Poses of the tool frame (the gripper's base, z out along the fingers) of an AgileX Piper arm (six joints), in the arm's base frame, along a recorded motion.
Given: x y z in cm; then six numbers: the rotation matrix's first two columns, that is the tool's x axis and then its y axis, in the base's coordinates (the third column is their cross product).
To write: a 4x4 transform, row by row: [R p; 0 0 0 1], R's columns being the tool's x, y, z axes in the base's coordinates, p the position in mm. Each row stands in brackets. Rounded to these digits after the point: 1 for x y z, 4 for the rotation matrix.
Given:
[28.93 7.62 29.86 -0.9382 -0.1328 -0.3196 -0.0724 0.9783 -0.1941]
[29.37 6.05 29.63 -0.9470 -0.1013 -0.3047 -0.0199 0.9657 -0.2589]
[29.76 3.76 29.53 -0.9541 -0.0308 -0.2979 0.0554 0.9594 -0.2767]
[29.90 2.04 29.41 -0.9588 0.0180 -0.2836 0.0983 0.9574 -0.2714]
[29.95 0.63 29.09 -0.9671 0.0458 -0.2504 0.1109 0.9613 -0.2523]
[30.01 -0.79 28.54 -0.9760 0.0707 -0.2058 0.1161 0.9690 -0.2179]
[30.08 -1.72 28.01 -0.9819 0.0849 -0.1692 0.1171 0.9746 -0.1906]
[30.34 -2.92 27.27 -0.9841 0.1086 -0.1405 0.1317 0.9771 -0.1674]
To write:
[[-0.9382 -0.0724 0.3384 289.3], [-0.1328 0.9783 -0.1590 76.2], [-0.3196 -0.1941 -0.9275 298.6], [0 0 0 1]]
[[-0.9470 -0.0199 0.3205 293.7], [-0.1013 0.9657 -0.2391 60.5], [-0.3047 -0.2589 -0.9165 296.3], [0 0 0 1]]
[[-0.9541 0.0554 0.2943 297.6], [-0.0308 0.9594 -0.2805 37.6], [-0.2979 -0.2767 -0.9137 295.3], [0 0 0 1]]
[[-0.9588 0.0983 0.2666 299.0], [0.0180 0.9574 -0.2881 20.4], [-0.2836 -0.2714 -0.9197 294.1], [0 0 0 1]]
[[-0.9671 0.1109 0.2292 299.5], [0.0458 0.9613 -0.2718 6.3], [-0.2504 -0.2523 -0.9348 290.9], [0 0 0 1]]
[[-0.9760 0.1161 0.1840 300.1], [0.0707 0.9690 -0.2366 -7.9], [-0.2058 -0.2179 -0.9540 285.4], [0 0 0 1]]
[[-0.9819 0.1171 0.1487 300.8], [0.0849 0.9746 -0.2070 -17.2], [-0.1692 -0.1906 -0.9669 280.1], [0 0 0 1]]
[[-0.9841 0.1317 0.1191 303.4], [0.1086 0.9771 -0.1832 -29.2], [-0.1405 -0.1674 -0.9759 272.7], [0 0 0 1]]

